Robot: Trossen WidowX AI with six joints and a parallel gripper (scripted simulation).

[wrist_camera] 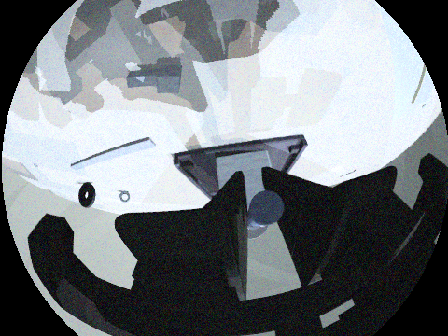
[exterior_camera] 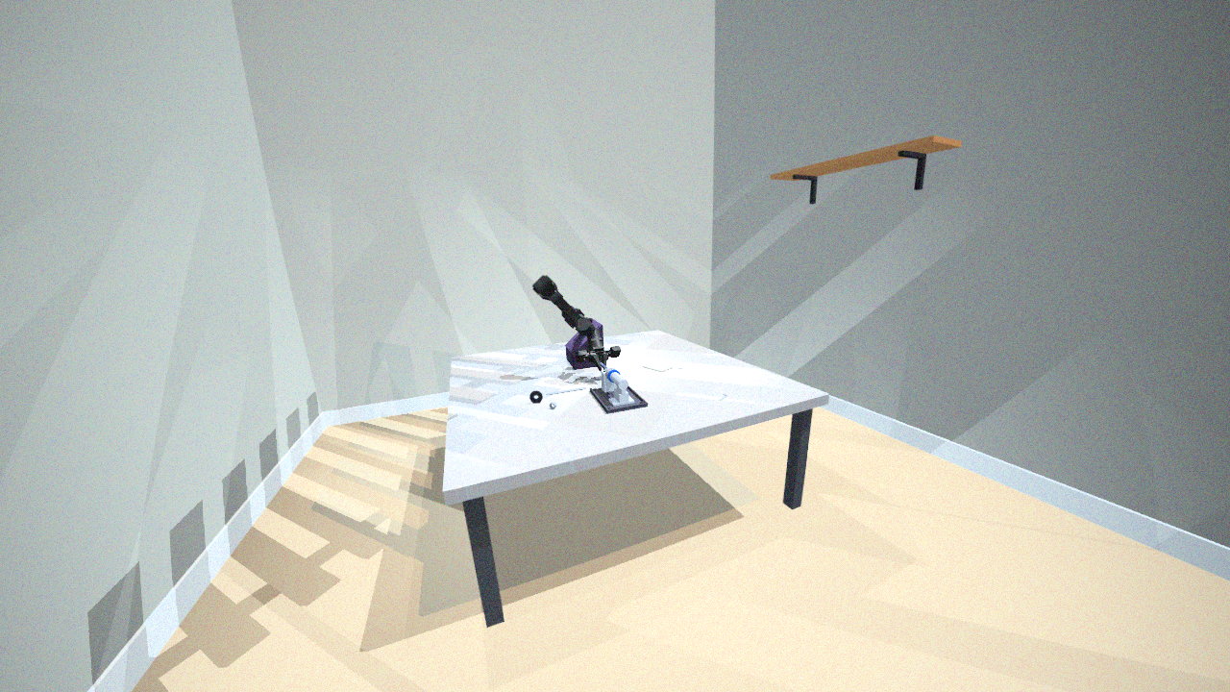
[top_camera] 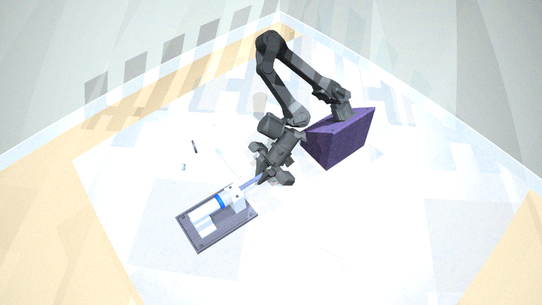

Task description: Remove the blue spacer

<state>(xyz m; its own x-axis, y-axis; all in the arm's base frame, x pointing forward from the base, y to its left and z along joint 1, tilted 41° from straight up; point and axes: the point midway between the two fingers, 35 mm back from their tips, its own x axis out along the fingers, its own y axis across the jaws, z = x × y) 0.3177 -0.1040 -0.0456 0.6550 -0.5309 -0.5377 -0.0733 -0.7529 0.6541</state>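
Now: the shaft 60 mm ahead of my gripper tip and 20 mm above it. From my gripper tip the other things lie so: blue spacer: 140 mm ahead, 10 mm to the right, 20 mm above; then black ring: 70 mm ahead, 290 mm to the right, 30 mm below; then thin metal strip: 10 mm ahead, 160 mm to the right, 50 mm below.
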